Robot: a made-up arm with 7 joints.
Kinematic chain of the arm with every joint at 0, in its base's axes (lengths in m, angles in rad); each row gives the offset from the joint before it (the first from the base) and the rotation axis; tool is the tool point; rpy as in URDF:
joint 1: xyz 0 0 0 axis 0.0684 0.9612 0.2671
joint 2: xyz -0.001 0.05 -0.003 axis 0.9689 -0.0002 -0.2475
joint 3: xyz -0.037 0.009 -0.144 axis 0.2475 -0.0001 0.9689
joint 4: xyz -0.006 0 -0.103 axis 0.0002 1 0
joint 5: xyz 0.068 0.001 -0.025 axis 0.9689 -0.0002 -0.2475
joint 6: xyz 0.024 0 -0.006 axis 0.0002 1 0
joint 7: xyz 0.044 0 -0.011 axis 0.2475 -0.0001 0.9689
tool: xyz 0 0 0 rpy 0 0.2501 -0.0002
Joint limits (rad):
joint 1: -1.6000..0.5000
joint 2: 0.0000..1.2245
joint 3: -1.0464..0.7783
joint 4: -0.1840..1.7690
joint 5: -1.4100..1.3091
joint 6: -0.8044..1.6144
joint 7: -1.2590..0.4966
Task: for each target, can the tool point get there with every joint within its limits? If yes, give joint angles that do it. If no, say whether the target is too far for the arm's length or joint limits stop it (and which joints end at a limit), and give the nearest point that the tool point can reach.
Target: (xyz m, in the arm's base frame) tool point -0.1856 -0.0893 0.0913
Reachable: no: joint limits stop it (at a limit: joint 1, joint 2, joint 3, joint 4, joint 5, joint 6) | nearest point -0.1444 -0.0680 -0.2036 | short by 0.299 m
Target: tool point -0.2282 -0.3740 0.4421
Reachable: no: too far | nearest point 0.2056 -0.1227 0.0394 | short by 0.643 m
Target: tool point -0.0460 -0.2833 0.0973
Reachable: no: joint limits stop it (at a limit: joint 1, joint 2, joint 3, joint 4) | nearest point 0.1852 -0.1423 -0.0061 | short by 0.290 m
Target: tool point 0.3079 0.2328 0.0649
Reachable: yes | joints -1.3258 0.9988 -0.1829 0.6060 -0.9299 -0.5200 -0.2247
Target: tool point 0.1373 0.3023 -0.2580
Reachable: yes | joints -0.4202 0.8324 -0.3952 0.9256 -0.0285 0.7741 -0.3079
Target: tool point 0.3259 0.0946 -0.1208
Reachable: yes | joints -1.0098 0.3783 0.1970 0.2959 -1.0599 0.9849 -0.4271
